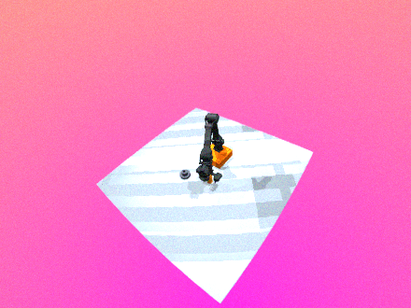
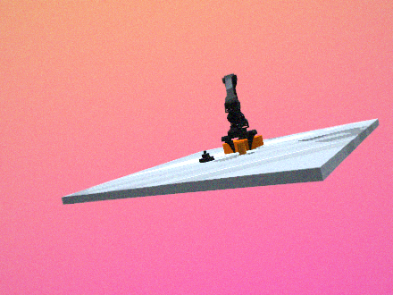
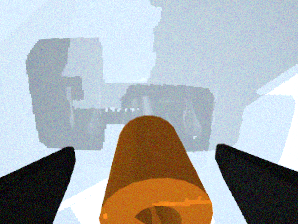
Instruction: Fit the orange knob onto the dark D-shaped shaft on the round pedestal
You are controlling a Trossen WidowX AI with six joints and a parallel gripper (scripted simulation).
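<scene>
The pedestal lies 9 cm ahead of my gripper tip, 18 cm to the right of it and 2 cm above it. Round my gripper tip: orange knob: 2 cm above.
</scene>
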